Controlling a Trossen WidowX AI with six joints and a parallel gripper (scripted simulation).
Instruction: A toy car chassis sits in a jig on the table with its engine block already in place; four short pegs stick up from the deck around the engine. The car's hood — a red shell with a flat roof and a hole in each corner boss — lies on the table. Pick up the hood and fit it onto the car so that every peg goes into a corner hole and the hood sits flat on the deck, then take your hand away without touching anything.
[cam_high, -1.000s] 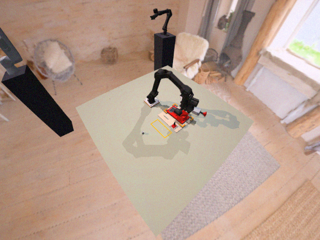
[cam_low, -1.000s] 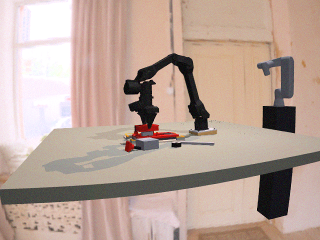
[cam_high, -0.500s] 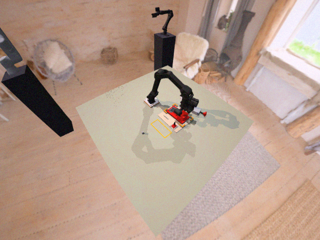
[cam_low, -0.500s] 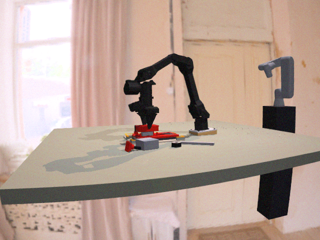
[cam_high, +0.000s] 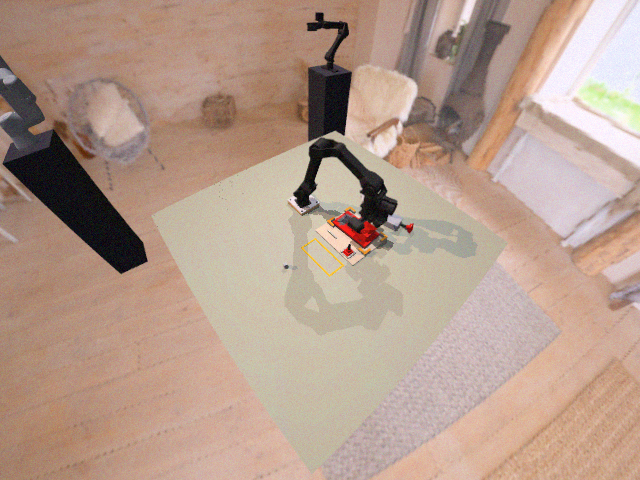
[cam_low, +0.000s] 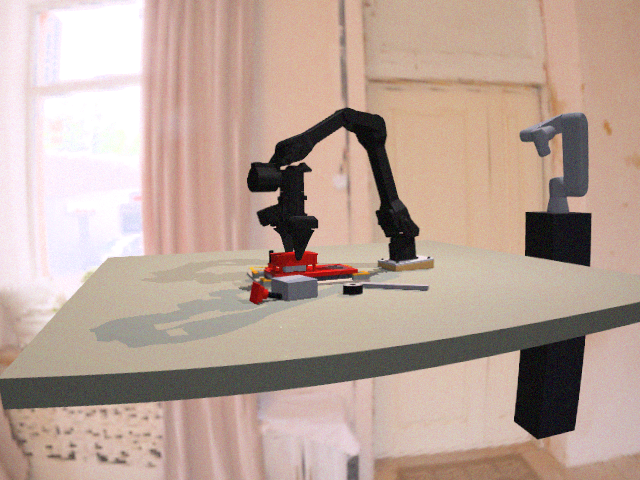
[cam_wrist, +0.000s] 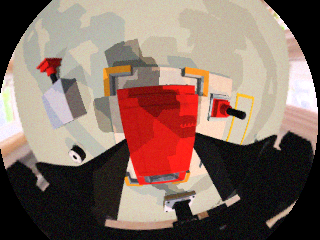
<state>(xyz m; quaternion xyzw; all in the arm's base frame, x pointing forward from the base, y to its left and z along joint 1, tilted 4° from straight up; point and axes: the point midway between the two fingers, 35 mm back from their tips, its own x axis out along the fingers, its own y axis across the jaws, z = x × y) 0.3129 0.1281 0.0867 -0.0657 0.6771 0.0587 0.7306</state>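
Now: the grey engine block 3 cm below my gripper tip. From my gripper tip the other things lie so: black ring 18 cm to the left, 10 cm behind, 4 cm below; then grey box 18 cm to the left, 3 cm below, 2 cm ahead; then red hood right at my gripper tip.
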